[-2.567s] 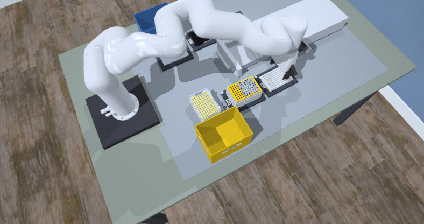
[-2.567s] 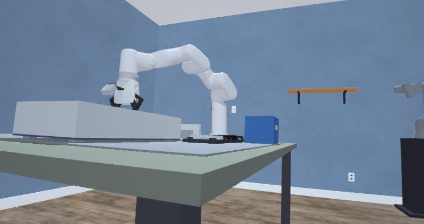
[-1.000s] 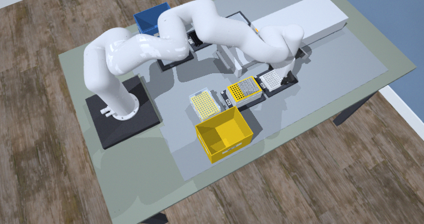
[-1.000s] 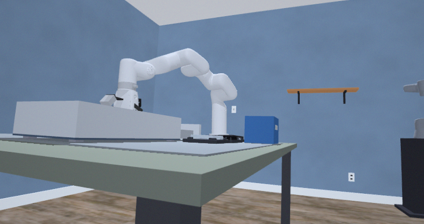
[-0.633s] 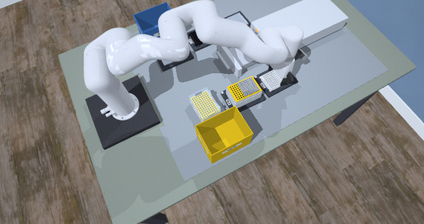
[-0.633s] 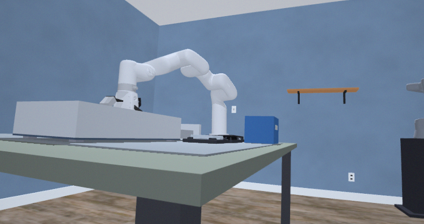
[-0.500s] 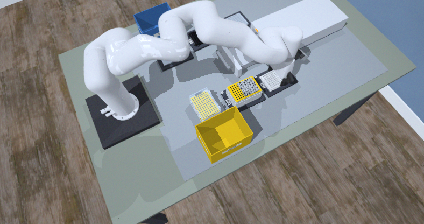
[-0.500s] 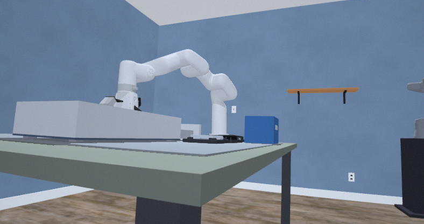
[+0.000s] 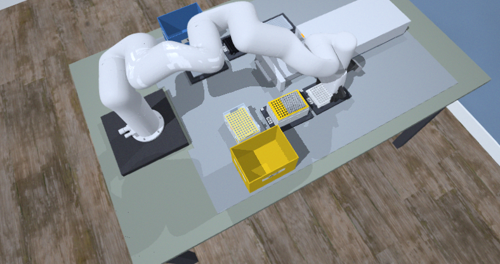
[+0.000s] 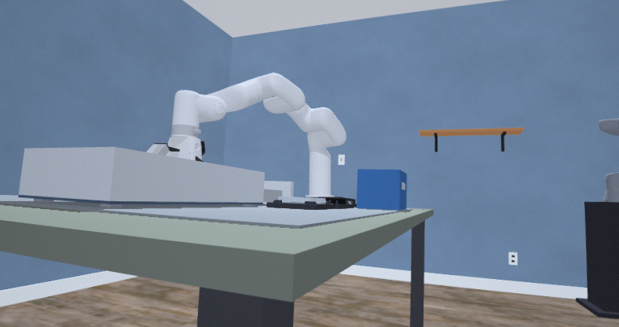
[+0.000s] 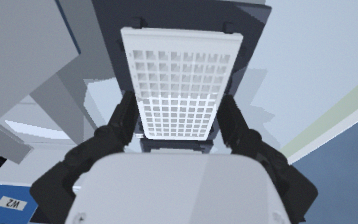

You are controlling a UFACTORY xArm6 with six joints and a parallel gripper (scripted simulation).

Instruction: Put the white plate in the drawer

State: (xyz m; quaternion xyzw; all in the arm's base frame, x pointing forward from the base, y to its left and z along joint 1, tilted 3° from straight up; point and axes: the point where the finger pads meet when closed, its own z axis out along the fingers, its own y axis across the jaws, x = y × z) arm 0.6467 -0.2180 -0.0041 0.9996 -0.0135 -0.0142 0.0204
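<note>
My gripper is now 1 cm above the white plate. From my hand the other things lie so: drawer (2 cm behind, 19 cm to the left, 1 cm below); then cooler CD (12 cm ahead, 19 cm to the left); then yellow tip rack (18 cm behind, 2 cm above).
</note>
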